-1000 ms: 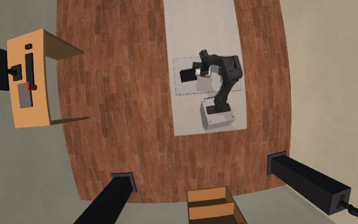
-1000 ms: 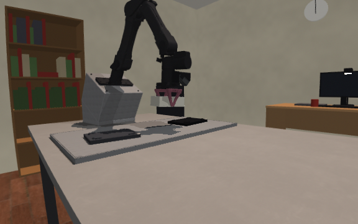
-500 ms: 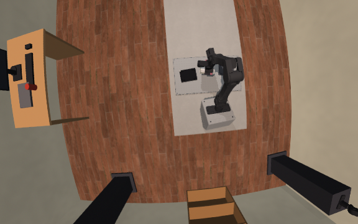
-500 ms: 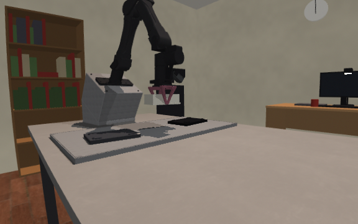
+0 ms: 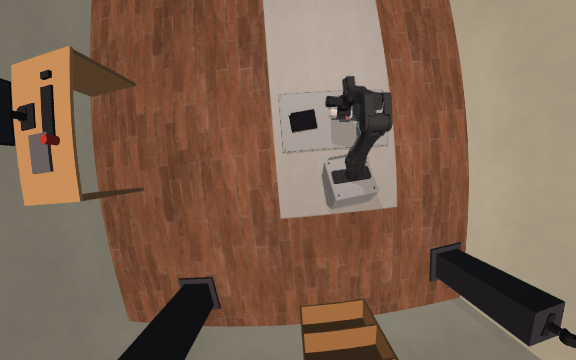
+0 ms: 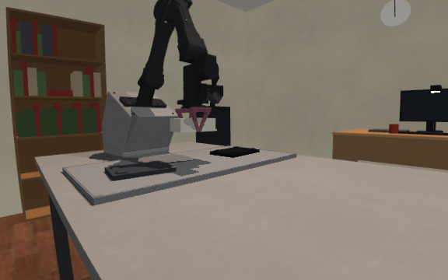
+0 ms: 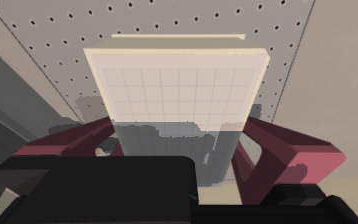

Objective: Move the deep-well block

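Right now the black nest N2 is 190 mm to the right of my hand, 100 mm below it and 10 mm ahead of it. From my hand the other things lie so: white 96-well deep-well block (10 mm above); black nest N1 (210 mm to the left, 100 mm below, 10 mm behind).
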